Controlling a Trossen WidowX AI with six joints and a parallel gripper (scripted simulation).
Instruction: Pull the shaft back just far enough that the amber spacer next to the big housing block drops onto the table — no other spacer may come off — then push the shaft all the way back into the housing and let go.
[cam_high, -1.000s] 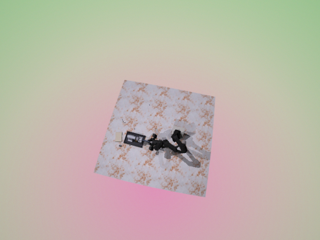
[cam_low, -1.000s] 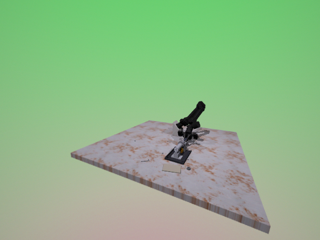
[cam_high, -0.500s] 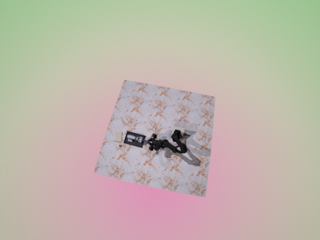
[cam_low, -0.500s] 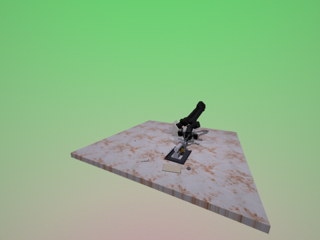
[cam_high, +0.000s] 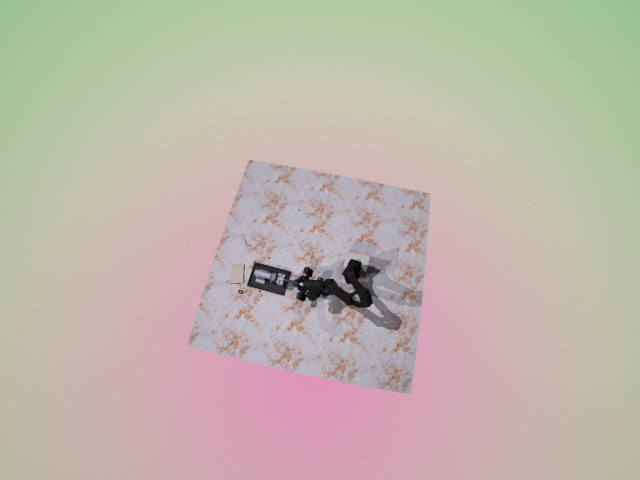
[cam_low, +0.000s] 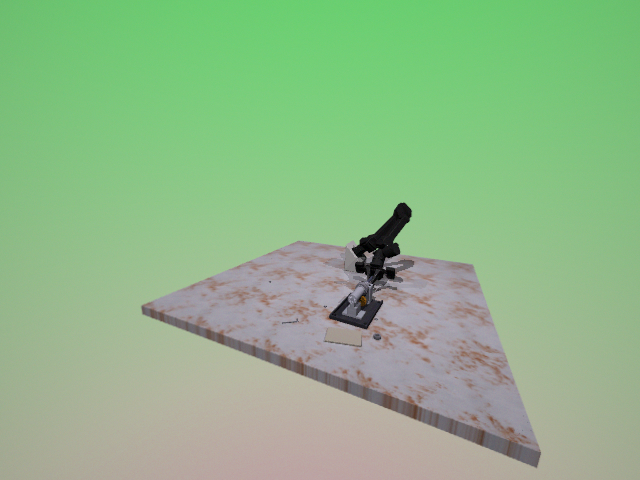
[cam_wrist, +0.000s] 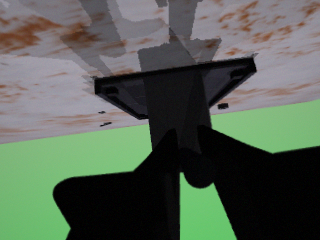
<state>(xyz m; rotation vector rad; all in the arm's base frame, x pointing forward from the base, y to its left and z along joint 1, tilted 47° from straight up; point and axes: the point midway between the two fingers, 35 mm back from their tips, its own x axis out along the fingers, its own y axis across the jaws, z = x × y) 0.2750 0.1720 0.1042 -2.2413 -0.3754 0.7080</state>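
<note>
Now: the amber spacer 130 mm ahead of my gripper tip, 30 mm below it and 10 mm to the left of it. Also, from my gripper tip: thin dark pin (360 mm ahead, 160 mm to the right, 60 mm below); dark ring (290 mm ahead, 140 mm to the left, 60 mm below); beige card (350 mm ahead, 60 mm below, 40 mm to the left).
</note>
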